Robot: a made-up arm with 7 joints. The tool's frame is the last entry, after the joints.
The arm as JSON. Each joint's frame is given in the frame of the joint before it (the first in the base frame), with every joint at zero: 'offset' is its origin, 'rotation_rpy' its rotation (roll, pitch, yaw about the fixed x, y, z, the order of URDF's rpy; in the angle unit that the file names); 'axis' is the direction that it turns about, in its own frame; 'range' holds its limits. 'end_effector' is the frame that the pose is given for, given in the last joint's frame.
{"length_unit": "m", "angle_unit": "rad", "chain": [
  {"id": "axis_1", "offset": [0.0, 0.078, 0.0], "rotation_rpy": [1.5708, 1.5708, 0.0], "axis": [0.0, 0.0, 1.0], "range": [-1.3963, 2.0]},
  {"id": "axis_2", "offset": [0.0, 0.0, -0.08], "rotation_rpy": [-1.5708, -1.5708, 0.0], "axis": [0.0, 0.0, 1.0], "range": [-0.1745, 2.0]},
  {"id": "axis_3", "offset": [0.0, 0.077, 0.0], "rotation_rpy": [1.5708, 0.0, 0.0], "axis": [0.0, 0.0, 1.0], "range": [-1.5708, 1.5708]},
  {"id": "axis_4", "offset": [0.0, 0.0, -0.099], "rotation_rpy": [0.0, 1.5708, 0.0], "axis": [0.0, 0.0, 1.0], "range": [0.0, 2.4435]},
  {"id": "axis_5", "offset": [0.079, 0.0, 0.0], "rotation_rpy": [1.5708, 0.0, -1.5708], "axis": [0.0, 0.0, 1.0], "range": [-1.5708, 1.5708]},
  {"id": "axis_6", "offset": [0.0, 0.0, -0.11], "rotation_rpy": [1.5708, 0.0, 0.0], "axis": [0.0, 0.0, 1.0], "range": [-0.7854, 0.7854]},
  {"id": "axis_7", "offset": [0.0, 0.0, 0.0], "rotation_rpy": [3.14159, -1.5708, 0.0], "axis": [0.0, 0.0, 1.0], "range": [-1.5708, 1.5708]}
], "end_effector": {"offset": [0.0, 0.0, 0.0], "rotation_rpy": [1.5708, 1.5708, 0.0]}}
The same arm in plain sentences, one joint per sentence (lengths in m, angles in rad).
The arm has seven revolute joints in a row. What follows holds with every joint at zero, and every direction is one of the base frame's.
The first joint lies 0.0780 m along +y from the base frame's origin and turns about -y, from -1.3963 to 2.0000 rad.
The second joint lies 0.0800 m along +y from the first joint and turns about +x, from -0.1745 to 2.0000 rad.
The third joint lies 0.0770 m along -z from the second joint and turns about +z, from -1.5708 to 1.5708 rad.
The fourth joint lies 0.0990 m along -z from the third joint and turns about -y, from 0.0000 to 2.4435 rad.
The fifth joint lies 0.0790 m along -z from the fourth joint and turns about +z, from -1.5708 to 1.5708 rad.
The sixth joint lies 0.1100 m along -z from the fifth joint and turns about +y, from -0.7854 to 0.7854 rad.
The seventh joint lies at the same point as the sixth joint and turns about -x, from -1.5708 to 1.5708 rad.
The tool frame, which is the frame that the pose is given for, lies at the same point as the seventh joint; its axes are the base frame's turned by roll 0.0000, pitch 0.0000 and yaw 0.0000 rad (as in URDF: about the fixed x, then y, then z).

